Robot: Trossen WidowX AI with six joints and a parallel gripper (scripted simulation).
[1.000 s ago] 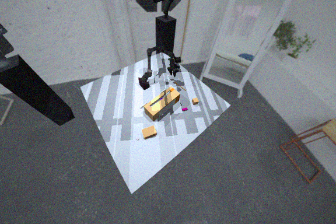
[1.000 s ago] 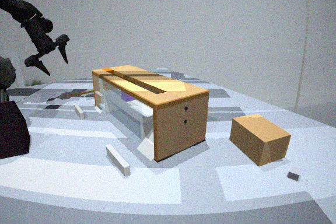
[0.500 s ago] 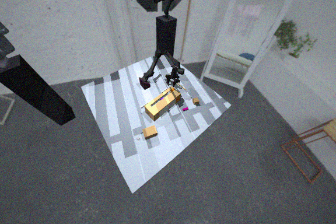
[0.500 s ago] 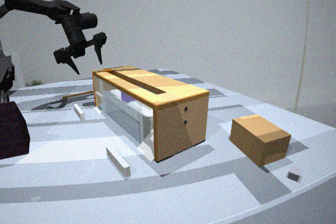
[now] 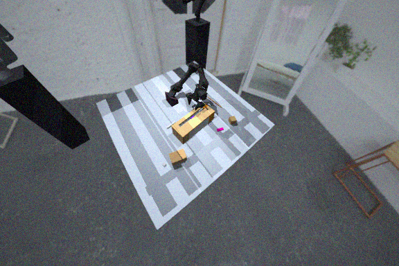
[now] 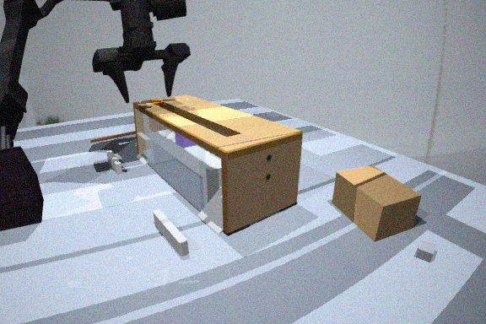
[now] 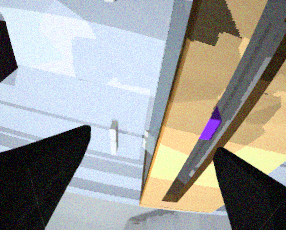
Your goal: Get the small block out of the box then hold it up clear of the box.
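The purple block lies 60 mm ahead of my gripper tip, 40 mm to the right of it and 70 mm below it. From my gripper tip the other things lie so: magenta piece 270 mm ahead, 110 mm to the left, 150 mm below; thin stick 310 mm to the left, 150 mm below; tan cube 280 mm ahead, 270 mm to the left, 130 mm below.
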